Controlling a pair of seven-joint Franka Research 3 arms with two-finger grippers.
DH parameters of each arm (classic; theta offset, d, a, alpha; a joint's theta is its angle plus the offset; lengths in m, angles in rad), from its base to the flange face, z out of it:
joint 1: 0 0.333 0 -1.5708
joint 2: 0 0 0 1.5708
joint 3: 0 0.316 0.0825 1.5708
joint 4: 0 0 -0.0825 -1.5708
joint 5: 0 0.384 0 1.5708
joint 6: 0 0 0.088 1.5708
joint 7: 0 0.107 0 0
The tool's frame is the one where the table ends.
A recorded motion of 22 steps. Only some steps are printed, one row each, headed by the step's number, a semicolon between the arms.
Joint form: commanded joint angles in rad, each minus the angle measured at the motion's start. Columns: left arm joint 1, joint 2, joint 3, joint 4, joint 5, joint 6, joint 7; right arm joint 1, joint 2, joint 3, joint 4, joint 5, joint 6, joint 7.
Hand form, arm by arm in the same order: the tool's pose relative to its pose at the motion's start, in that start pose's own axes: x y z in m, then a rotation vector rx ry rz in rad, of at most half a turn. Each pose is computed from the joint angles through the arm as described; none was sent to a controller.
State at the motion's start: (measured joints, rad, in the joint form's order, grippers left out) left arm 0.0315 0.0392 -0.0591 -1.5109 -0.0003 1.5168 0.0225; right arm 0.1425 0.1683 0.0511 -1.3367 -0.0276 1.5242 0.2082
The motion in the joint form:
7: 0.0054 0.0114 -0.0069 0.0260 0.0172 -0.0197 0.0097; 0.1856 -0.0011 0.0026 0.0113 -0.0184 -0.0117 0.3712
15: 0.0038 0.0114 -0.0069 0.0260 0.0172 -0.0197 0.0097; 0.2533 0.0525 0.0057 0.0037 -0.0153 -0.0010 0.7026
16: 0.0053 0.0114 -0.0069 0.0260 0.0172 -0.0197 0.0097; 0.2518 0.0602 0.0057 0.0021 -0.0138 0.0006 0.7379
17: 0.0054 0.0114 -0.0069 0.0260 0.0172 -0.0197 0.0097; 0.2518 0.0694 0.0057 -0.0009 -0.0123 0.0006 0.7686
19: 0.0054 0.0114 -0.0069 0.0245 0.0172 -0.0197 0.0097; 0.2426 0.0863 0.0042 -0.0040 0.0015 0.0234 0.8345
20: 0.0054 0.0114 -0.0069 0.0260 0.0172 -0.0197 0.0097; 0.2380 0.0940 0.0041 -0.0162 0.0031 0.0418 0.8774
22: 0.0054 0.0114 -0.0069 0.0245 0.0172 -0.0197 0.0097; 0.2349 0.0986 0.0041 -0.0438 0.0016 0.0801 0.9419
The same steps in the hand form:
7: 0.0015 -0.0015 -0.0041 0.0160 -0.0055 0.0100; -0.0333 -0.1055 -0.0073 -0.0108 0.0110 0.1846
15: 0.0015 -0.0006 -0.0041 0.0161 -0.0055 0.0116; -0.0365 -0.1516 0.0272 -0.0339 -0.0298 0.4432
16: 0.0015 -0.0014 -0.0041 0.0160 -0.0055 0.0101; -0.0343 -0.1519 0.0326 -0.0380 -0.0364 0.4796
17: 0.0015 -0.0015 -0.0041 0.0160 -0.0055 0.0100; -0.0324 -0.1531 0.0398 -0.0452 -0.0465 0.5099
19: 0.0015 -0.0015 -0.0034 0.0160 -0.0070 0.0100; -0.0244 -0.1515 0.0501 -0.0343 -0.0533 0.5860
20: 0.0015 -0.0015 -0.0041 0.0160 -0.0055 0.0100; -0.0203 -0.1507 0.0593 -0.0351 -0.0553 0.6331
22: 0.0015 -0.0015 -0.0034 0.0160 -0.0070 0.0100; -0.0163 -0.1508 0.0721 -0.0334 -0.0491 0.7000

